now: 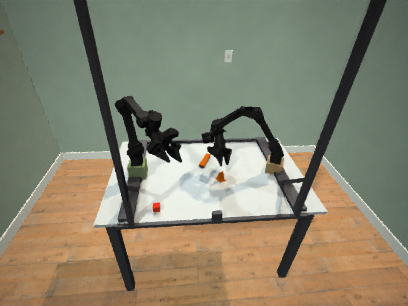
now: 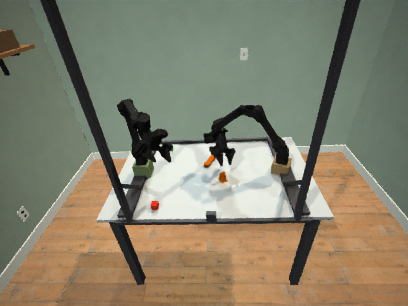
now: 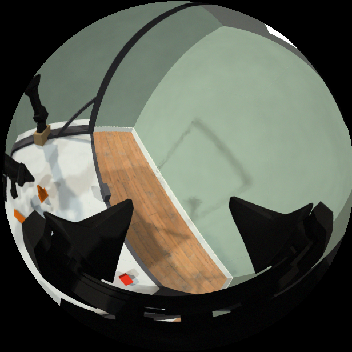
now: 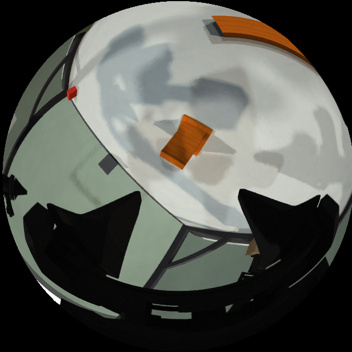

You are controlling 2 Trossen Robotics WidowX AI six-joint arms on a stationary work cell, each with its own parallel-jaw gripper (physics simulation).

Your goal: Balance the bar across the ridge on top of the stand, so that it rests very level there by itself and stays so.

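Places are measured from the left arm's base along level axes (x left, y ahead, z down), in centimetres.
Pixels of known places: left gripper, between the fingertips: (image 1: pixel 175 162) (image 2: pixel 163 161); right gripper, between the fingertips: (image 1: pixel 224 165) (image 2: pixel 226 165); left arm's base, origin of its link: (image 1: pixel 136 162) (image 2: pixel 141 162); right arm's base, origin of its link: (image 1: pixel 275 160) (image 2: pixel 281 161).
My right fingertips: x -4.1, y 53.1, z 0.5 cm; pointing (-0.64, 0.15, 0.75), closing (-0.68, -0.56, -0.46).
Observation:
Ahead of a thing's pixels: the offset from my right fingertips to its top centre. "spot": to the spot under its first point.
The orange bar @[dx +16.1, dy -10.3, dz +7.1 cm] (image 1: pixel 204 160) (image 2: pixel 209 160) (image 3: pixel 19 216) (image 4: pixel 255 28) lies on the table behind the stand, apart from it. The small orange stand (image 1: pixel 220 177) (image 2: pixel 223 177) (image 3: pixel 42 193) (image 4: pixel 185 142) is on the table near the middle, with no bar on it. My right gripper (image 1: pixel 224 163) (image 2: pixel 226 162) (image 4: pixel 191 195) is open and empty, pointing down above the table near the stand. My left gripper (image 1: pixel 174 160) (image 3: pixel 182 203) is open and empty, raised above the left part of the table, away from the bar and stand.
A red cube @[dx -25.3, dy -39.3, dz +5.4 cm] (image 1: pixel 156 207) (image 2: pixel 155 205) (image 3: pixel 125 279) (image 4: pixel 72 93) lies at the front left of the table. A small dark block @[dx -33.4, dy -8.2, dz +3.0 cm] (image 1: pixel 217 215) (image 2: pixel 211 215) sits at the front edge. Dark frame posts @[spot: dx -30.5, dy +33.5, dz -47.5 cm] (image 1: pixel 328 117) (image 2: pixel 327 107) rise at both sides.

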